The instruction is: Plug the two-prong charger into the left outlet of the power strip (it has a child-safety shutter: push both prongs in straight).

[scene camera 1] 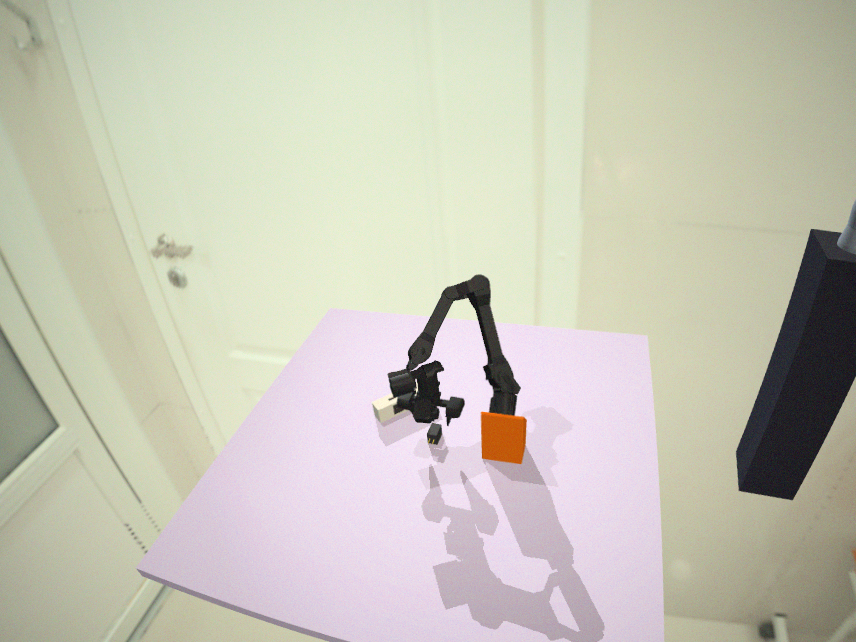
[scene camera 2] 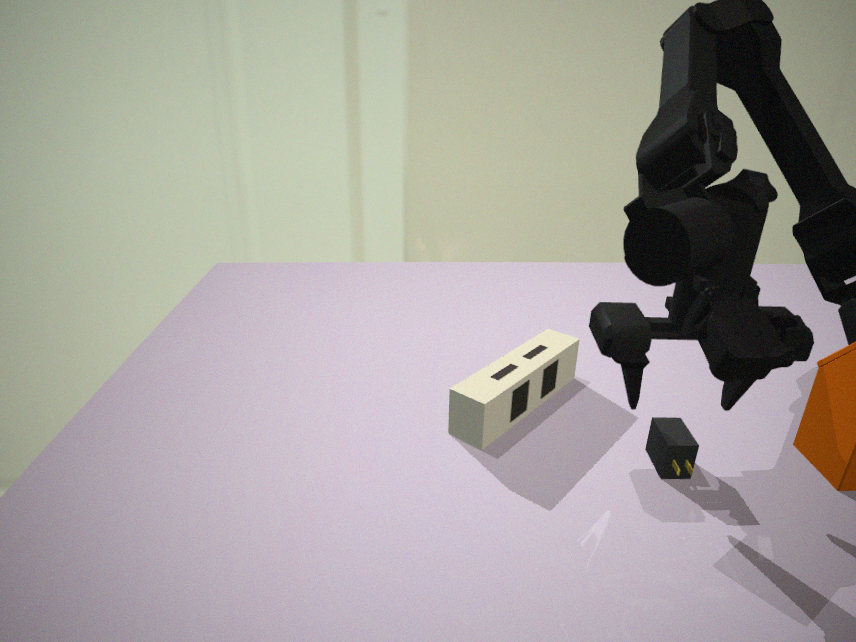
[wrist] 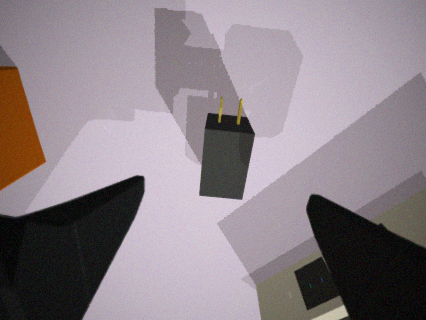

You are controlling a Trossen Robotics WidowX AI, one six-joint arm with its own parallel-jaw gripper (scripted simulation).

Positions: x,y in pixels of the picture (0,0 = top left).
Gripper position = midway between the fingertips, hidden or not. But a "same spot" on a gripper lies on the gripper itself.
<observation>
my gripper: scene camera 1; scene camera 2; wrist 227,192
same spot on my gripper: (scene camera 1: 424,408) = (scene camera 2: 750,324)
</observation>
